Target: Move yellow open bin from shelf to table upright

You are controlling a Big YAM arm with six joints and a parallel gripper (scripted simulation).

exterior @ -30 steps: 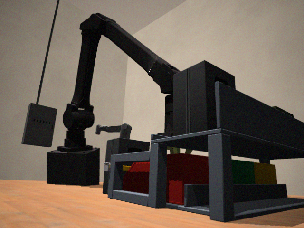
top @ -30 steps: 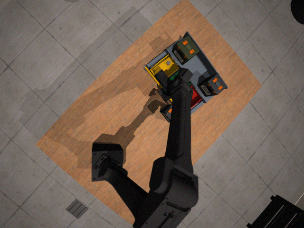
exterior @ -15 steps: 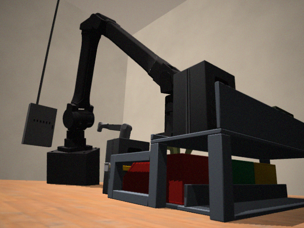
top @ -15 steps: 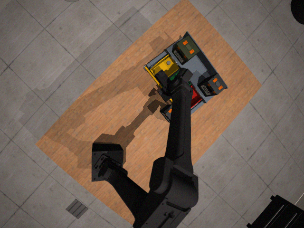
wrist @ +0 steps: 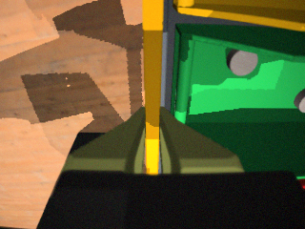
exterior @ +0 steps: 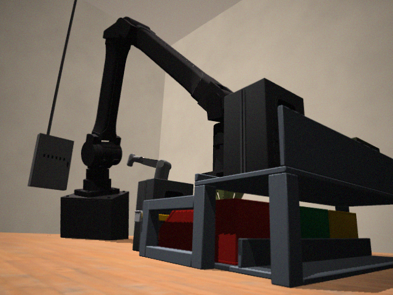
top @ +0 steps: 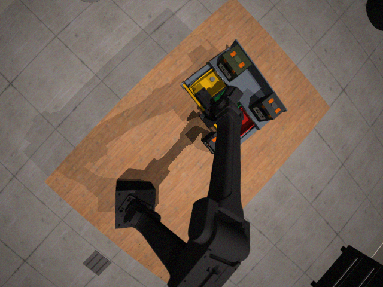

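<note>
Now: hand 10 mm above the thin yellow rod. Round my hand: red bin: 70 mm ahead, 140 mm to the right, 20 mm below; then green bin: 100 mm ahead, 30 mm to the right, 20 mm below; then yellow open bin: 130 mm ahead, 80 mm to the left, 20 mm below.
</note>
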